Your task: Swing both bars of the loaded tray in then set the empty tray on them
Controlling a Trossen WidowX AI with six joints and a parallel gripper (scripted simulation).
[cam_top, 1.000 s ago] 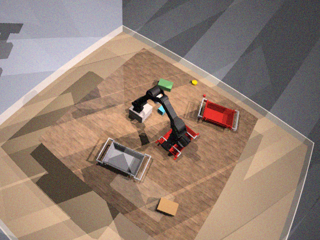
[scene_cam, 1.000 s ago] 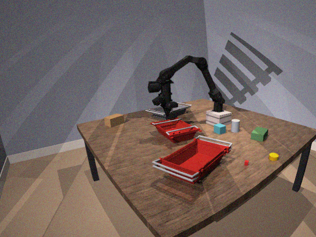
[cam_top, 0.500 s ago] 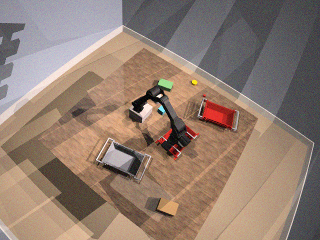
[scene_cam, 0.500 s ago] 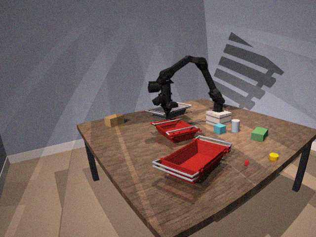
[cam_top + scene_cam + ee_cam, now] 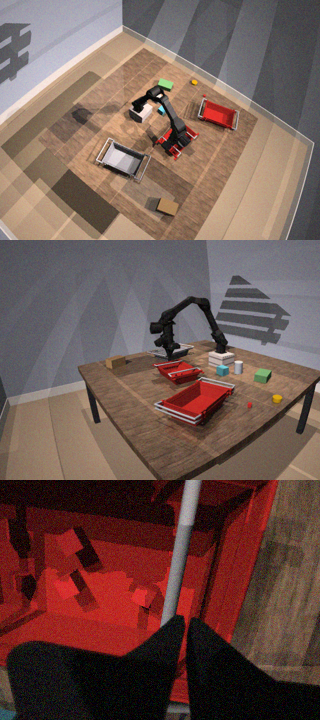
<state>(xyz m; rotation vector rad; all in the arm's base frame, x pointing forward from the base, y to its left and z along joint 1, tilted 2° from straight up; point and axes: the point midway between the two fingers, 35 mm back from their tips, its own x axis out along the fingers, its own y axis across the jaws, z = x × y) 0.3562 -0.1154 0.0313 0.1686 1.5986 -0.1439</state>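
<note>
The grey tray is 220 mm behind my gripper tip, 260 mm to the right of it and 50 mm below it. Also, from my gripper tip: teal cube (210 mm behind, 250 mm to the left, 70 mm below); then tan box (200 mm ahead, 370 mm to the right, 60 mm below); then grey cylinder (300 mm behind, 310 mm to the left, 60 mm below).
</note>
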